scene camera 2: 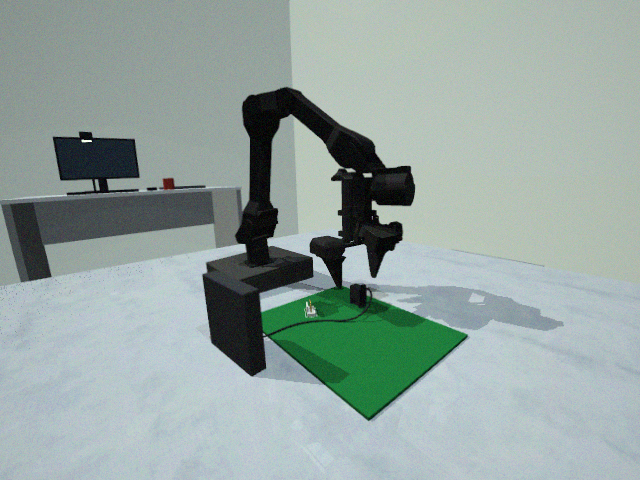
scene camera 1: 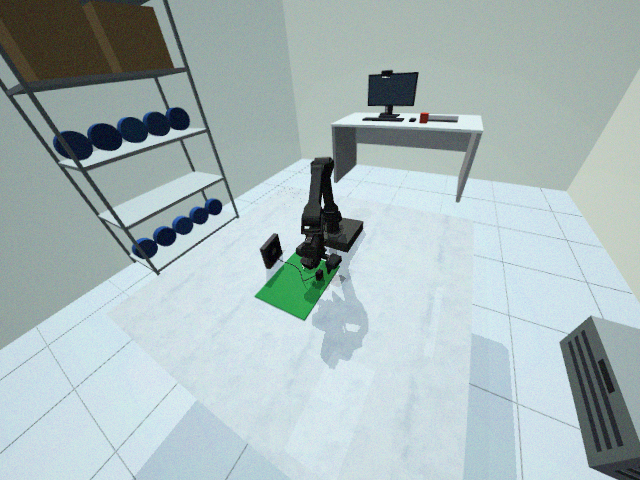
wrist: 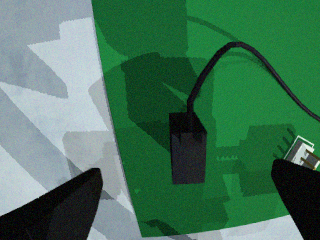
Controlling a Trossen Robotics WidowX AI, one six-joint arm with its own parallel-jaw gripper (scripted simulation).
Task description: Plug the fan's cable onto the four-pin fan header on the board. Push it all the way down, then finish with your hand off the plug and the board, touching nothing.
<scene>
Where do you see a black fan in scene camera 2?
At 233,307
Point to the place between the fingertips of my gripper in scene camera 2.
357,282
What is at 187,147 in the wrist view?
A black plug.
</scene>
